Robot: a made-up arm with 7 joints.
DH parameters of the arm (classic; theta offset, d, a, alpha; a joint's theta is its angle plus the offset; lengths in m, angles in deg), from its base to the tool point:
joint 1: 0 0.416 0 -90
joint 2: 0 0 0 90
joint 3: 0 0.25 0.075 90
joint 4: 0 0 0.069 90
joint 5: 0 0.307 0 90
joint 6: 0 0 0.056 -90
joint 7: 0 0.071 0 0
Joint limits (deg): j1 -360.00..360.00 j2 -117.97..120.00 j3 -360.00..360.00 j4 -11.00..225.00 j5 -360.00..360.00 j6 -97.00..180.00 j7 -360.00..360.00
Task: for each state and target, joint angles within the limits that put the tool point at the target. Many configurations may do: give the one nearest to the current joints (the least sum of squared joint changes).
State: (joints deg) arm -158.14 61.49 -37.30 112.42 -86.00 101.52 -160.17
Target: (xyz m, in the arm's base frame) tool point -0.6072 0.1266 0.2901
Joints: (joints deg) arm -169.69 79.19 -34.90 128.59 -93.37 78.98 -160.17
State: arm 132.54 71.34 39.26 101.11 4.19 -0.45 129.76
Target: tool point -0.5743 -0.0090 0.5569
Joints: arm 138.88 42.15 60.20 91.43 1.33 -5.57 129.76
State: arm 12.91 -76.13 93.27 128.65 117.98 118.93 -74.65
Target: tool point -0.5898 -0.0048 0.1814
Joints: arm 20.58 -101.76 104.08 138.66 123.81 96.58 -74.65
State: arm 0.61 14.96 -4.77 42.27 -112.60 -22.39 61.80
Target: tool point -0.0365 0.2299 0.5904
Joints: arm 49.52 -44.21 21.31 35.96 -115.92 -52.35 61.80
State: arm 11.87 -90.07 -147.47 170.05 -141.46 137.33 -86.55
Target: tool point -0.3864 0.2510 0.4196
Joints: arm -13.73 -101.73 -138.07 208.18 -141.17 152.36 -86.55
